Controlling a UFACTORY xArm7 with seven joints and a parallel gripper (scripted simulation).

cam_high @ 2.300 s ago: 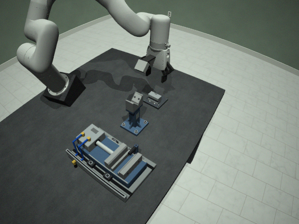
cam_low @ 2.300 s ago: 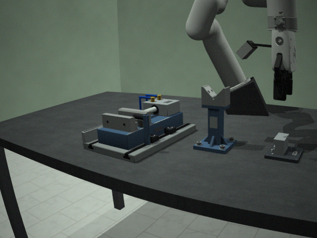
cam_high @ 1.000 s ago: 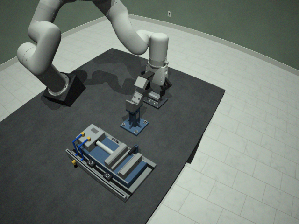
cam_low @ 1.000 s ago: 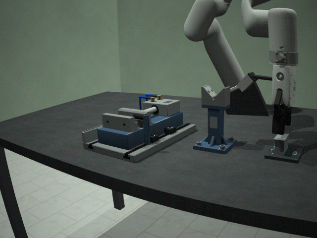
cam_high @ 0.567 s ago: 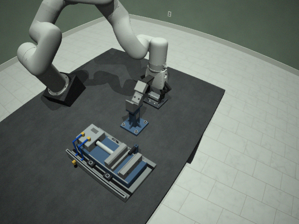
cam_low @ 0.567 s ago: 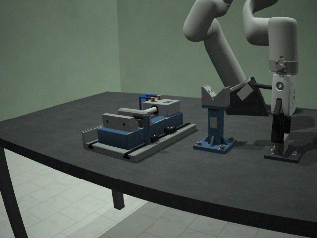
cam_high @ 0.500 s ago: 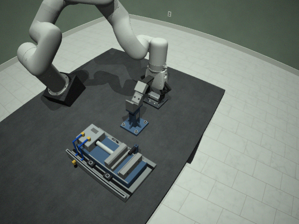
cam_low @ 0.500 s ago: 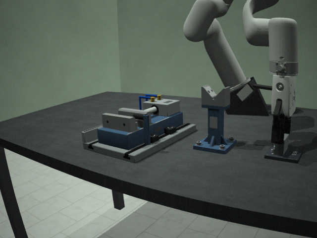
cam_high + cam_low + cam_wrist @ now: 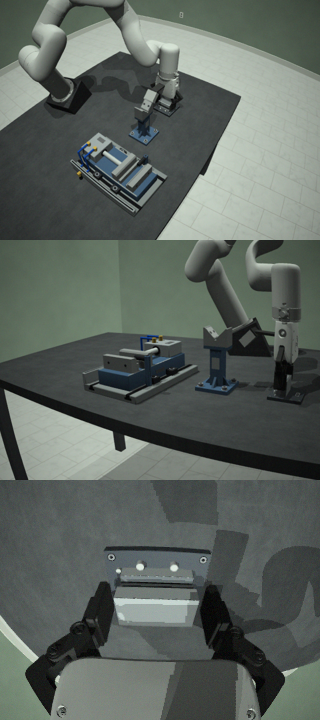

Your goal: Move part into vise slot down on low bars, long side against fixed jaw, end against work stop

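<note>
My gripper is now 1 cm above the part. The rest, counted from my hand: work stop: 6 cm ahead, 36 cm to the right, 5 cm above; then infeed plate: 1 cm to the left, 4 cm below; then blue stand: 2 cm behind, 18 cm to the right, 2 cm above.
</note>
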